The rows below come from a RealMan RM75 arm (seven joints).
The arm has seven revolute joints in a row. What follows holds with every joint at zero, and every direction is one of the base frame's.
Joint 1 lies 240.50 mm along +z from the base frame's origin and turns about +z.
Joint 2 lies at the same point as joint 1 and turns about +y.
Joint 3 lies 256.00 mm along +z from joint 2 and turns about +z.
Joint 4 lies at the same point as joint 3 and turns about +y.
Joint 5 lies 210.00 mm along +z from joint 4 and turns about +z.
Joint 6 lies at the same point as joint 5 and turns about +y.
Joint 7 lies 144.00 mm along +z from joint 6 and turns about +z.
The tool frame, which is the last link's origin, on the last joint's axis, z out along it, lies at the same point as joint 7; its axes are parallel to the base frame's.
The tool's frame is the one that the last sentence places.
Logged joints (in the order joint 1, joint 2, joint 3, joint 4, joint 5, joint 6, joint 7), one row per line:
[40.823 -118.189 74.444 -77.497 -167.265 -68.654 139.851]
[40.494 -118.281 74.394 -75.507 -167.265 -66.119 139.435]
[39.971 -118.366 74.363 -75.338 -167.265 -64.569 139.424]
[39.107 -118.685 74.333 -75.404 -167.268 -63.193 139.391]
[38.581 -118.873 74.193 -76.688 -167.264 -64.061 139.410]
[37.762 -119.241 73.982 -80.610 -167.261 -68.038 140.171]
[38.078 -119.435 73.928 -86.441 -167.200 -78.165 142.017]
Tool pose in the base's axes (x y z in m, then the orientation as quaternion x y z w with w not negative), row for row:
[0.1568 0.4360 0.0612 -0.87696 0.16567 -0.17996 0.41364]
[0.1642 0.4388 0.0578 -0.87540 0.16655 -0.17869 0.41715]
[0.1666 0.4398 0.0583 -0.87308 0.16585 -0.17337 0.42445]
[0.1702 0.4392 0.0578 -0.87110 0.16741 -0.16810 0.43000]
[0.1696 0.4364 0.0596 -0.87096 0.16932 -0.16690 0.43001]
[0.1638 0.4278 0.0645 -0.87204 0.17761 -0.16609 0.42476]
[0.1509 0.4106 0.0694 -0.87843 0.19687 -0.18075 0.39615]
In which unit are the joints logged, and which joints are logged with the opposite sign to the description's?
The joints are logged in degrees. Opposite sign: joint 2, joint 3.
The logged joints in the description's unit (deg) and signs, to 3 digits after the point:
[40.823 118.189 -74.444 -77.497 -167.265 -68.654 139.851]
[40.494 118.281 -74.394 -75.507 -167.265 -66.119 139.435]
[39.971 118.366 -74.363 -75.338 -167.265 -64.569 139.424]
[39.107 118.685 -74.333 -75.404 -167.268 -63.193 139.391]
[38.581 118.873 -74.193 -76.688 -167.264 -64.061 139.410]
[37.762 119.241 -73.982 -80.610 -167.261 -68.038 140.171]
[38.078 119.435 -73.928 -86.441 -167.200 -78.165 142.017]

